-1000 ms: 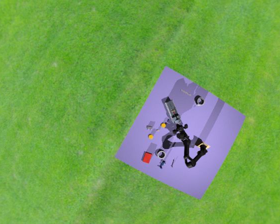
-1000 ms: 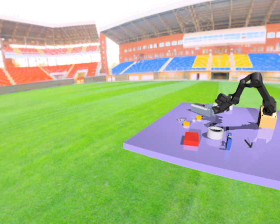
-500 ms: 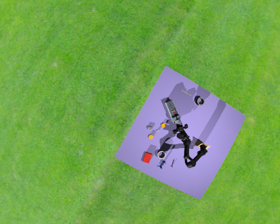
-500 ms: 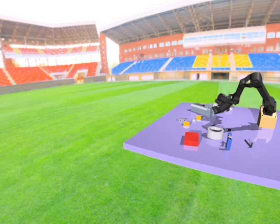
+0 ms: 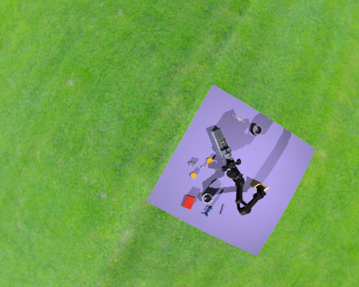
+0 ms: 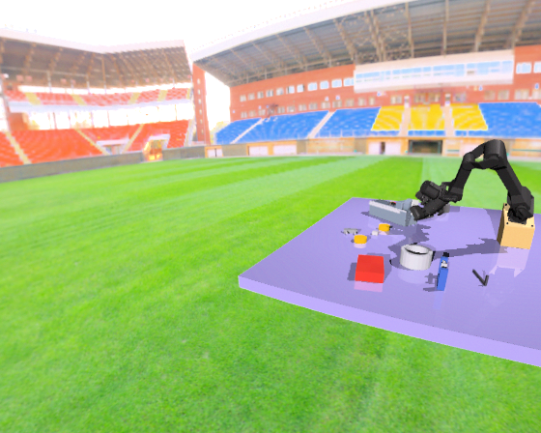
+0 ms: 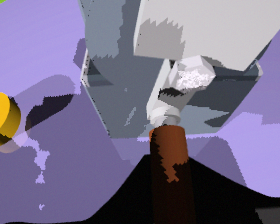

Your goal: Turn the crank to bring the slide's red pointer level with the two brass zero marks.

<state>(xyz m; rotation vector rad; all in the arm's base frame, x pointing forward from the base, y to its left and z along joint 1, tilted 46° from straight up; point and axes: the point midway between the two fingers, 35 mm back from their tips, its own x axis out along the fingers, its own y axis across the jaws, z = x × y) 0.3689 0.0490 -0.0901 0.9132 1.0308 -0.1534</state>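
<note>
Now: the brown crank handle 2 cm behind my gripper tip, 1 cm to the left of it and 3 cm above it. The rest, counted from my gripper tip: red pointer: 12 cm ahead, 8 cm to the right, 5 cm above; white bar: 11 cm ahead, 39 cm to the right, 3 cm below; small grey bracket: 24 cm ahead, 23 cm to the left, 3 cm below.
</note>
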